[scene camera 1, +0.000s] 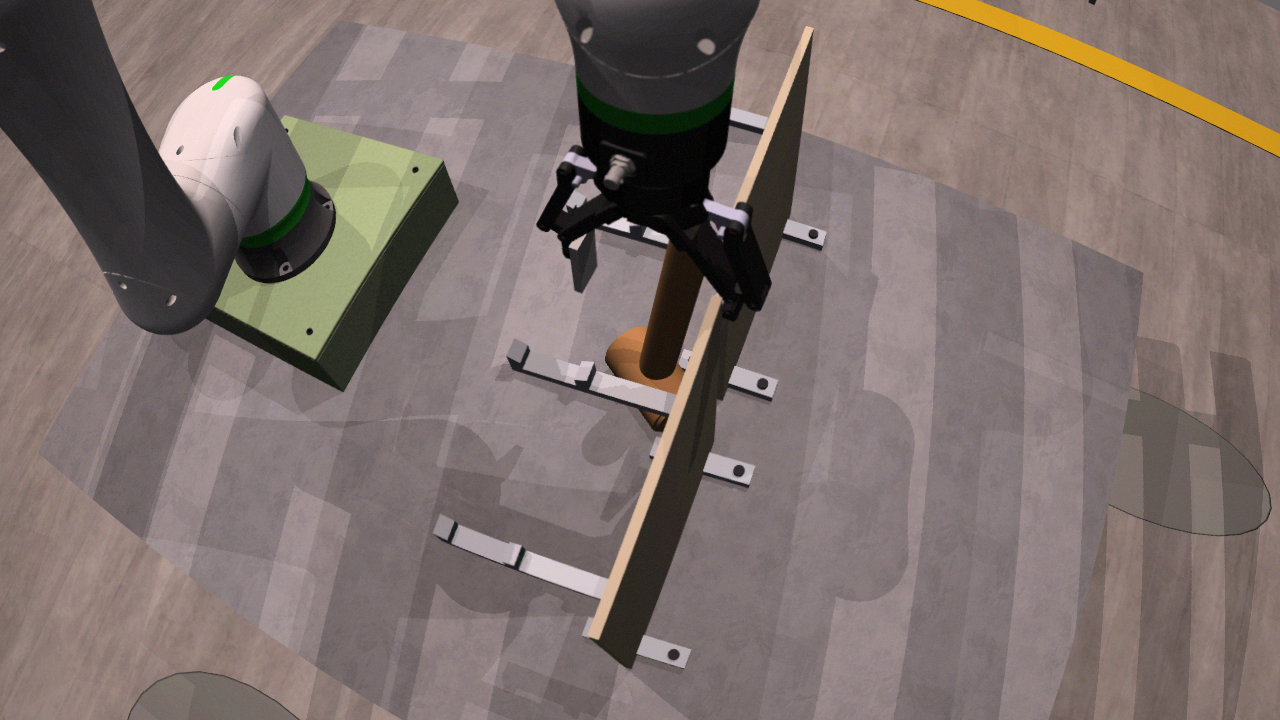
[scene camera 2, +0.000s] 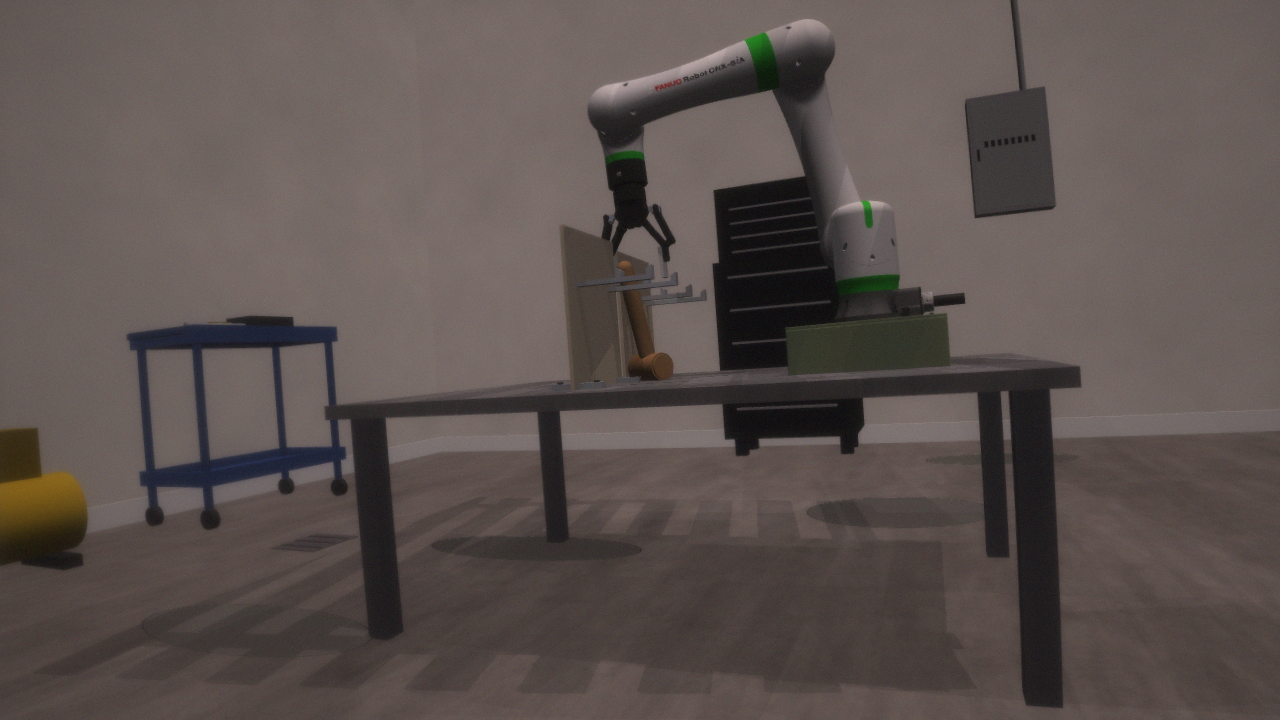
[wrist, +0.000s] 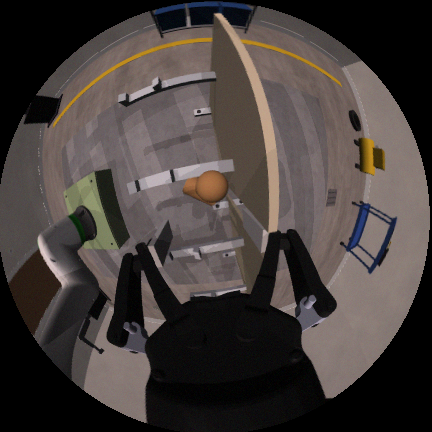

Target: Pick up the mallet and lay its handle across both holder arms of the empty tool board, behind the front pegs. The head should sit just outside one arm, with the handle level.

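Places are measured from the arm's base along level axes (x up, y right, z ahead), in centimetres.
Pixels of known places: gripper, fingertip midpoint: (scene camera 1: 650, 303) (scene camera 2: 640, 281) (wrist: 206, 222); arm's base, origin of the base link: (scene camera 1: 285, 232) (scene camera 2: 871, 321) (wrist: 85, 222).
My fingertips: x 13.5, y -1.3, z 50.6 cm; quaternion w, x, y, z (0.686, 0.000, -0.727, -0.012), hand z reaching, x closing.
Ahead of a thing's pixels: the offset from my fingertips to its top centre. "pt": to the spot under its first point.
The mallet @[dx +4.5, dy -3.5, dz -0.1 cm] (scene camera 1: 675, 291) (scene camera 2: 637, 313) (wrist: 211, 186) stands head down on the table, its handle up and leaning. Its brown head @[pt dx -16.9, dy -2.0, dz -4.0 cm] (scene camera 1: 631, 353) (scene camera 2: 656, 366) is beside the near board's inner arm. My gripper (scene camera 1: 656, 284) (scene camera 2: 640, 261) (wrist: 206, 222) points down around the handle's upper part, fingers wide and apart from it; the gripper body hides the handle's top in scene camera 1. One finger is close to the board edges; contact is unclear. The near tool board (scene camera 1: 657, 501) (wrist: 245, 110) has two pegged arms (scene camera 1: 617, 389) (scene camera 1: 563, 573), with no tool on them.
A second upright board (scene camera 1: 778, 161) stands in line behind the first, with a pegged arm (scene camera 1: 648, 234) (wrist: 220, 246) near my gripper. The green robot base (scene camera 1: 358, 214) (scene camera 2: 868, 344) is at the left in scene camera 1. Board feet @[pt dx -21.8, dy +3.9, dz +9.7 cm] (scene camera 1: 729, 467) @[pt dx -21.8, dy -6.1, dz +8.4 cm] (scene camera 1: 754, 382) stick out on the table.
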